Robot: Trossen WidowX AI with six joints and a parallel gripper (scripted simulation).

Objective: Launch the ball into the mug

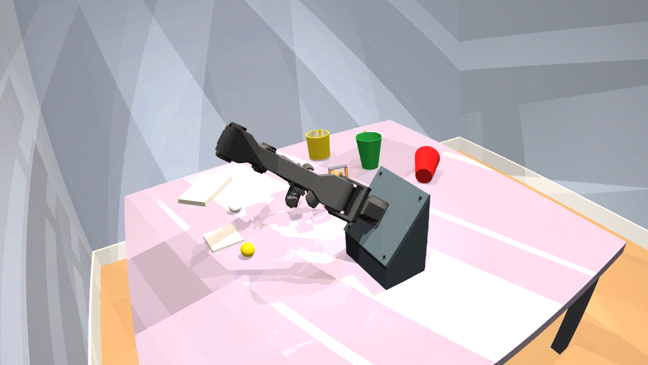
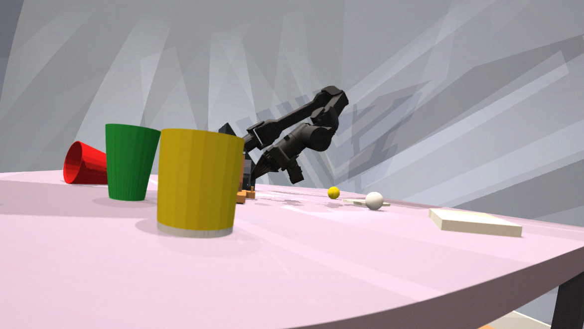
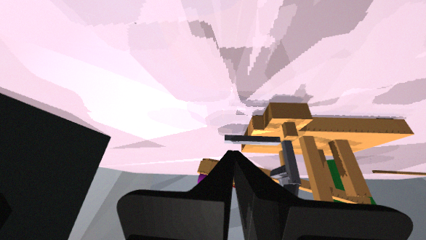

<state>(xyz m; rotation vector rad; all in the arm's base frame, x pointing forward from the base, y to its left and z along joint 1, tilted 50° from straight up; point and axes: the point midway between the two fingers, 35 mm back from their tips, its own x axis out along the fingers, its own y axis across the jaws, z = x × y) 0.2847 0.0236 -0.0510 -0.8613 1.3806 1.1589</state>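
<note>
Right now the magenta ball is 40 mm to the right of my gripper tip, 30 mm behind it and 20 mm above it. The rest, counted from my gripper tip: yellow ball (310 mm to the left, 50 mm behind, 20 mm below); then white ball (250 mm to the left, 190 mm ahead, 20 mm below); then wooden catapult (40 mm to the right, 40 mm ahead, 10 mm above).
</note>
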